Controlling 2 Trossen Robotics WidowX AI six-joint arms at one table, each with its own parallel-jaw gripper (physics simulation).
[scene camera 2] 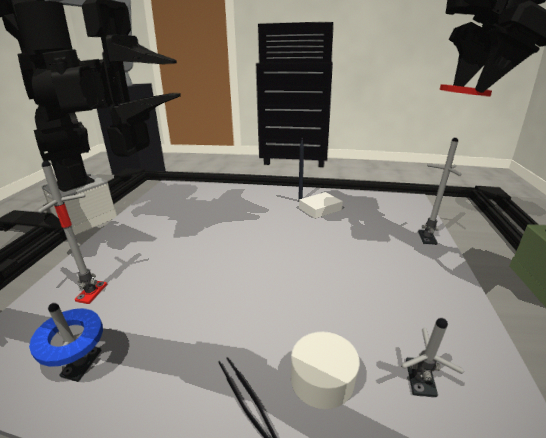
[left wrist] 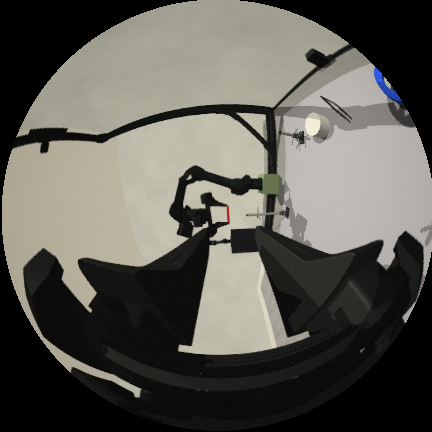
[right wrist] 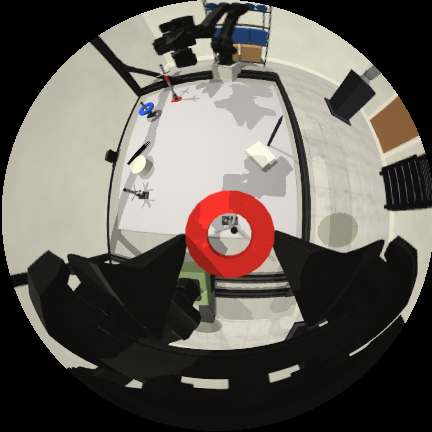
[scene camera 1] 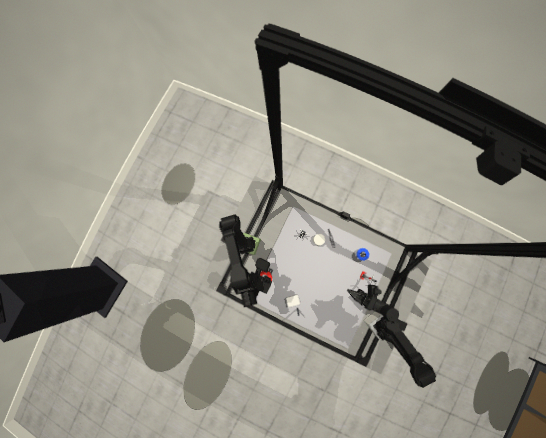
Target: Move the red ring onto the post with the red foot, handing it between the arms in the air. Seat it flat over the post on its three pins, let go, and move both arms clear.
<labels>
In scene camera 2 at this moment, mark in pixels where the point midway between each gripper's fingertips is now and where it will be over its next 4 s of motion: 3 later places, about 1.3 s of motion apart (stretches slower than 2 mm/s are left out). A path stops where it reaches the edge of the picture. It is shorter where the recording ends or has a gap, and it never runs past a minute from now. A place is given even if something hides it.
The left gripper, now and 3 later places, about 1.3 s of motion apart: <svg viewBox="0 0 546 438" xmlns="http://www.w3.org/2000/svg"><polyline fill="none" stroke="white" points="177,78 216,86 226,95 158,88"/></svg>
The right gripper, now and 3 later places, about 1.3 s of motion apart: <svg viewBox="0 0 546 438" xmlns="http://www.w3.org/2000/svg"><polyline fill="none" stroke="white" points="466,90 375,89 245,96 246,94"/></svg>
</labels>
